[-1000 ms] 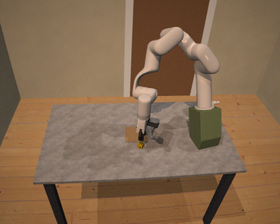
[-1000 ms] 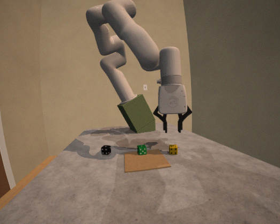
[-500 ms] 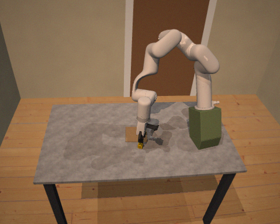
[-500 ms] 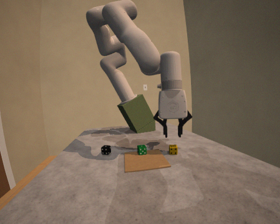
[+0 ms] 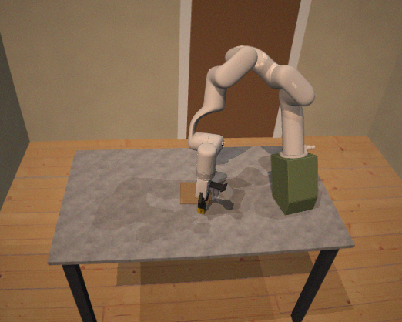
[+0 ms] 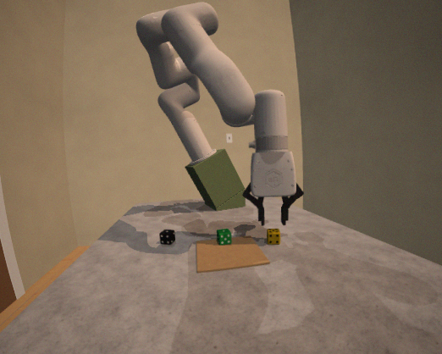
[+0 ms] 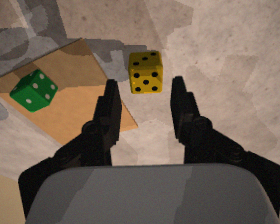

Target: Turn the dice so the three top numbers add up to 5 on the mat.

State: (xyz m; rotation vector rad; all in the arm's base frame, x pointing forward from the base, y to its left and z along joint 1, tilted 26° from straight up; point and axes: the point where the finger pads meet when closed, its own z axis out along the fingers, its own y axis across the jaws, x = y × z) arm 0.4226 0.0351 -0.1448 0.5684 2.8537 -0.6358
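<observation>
Right now my hand is 5 cm above the yellow die. Round my hand: tan mat (1 cm ahead, 12 cm to the right, 6 cm below); then green die (3 cm behind, 11 cm to the right, 5 cm below); then black die (9 cm behind, 25 cm to the right, 5 cm below).
</observation>
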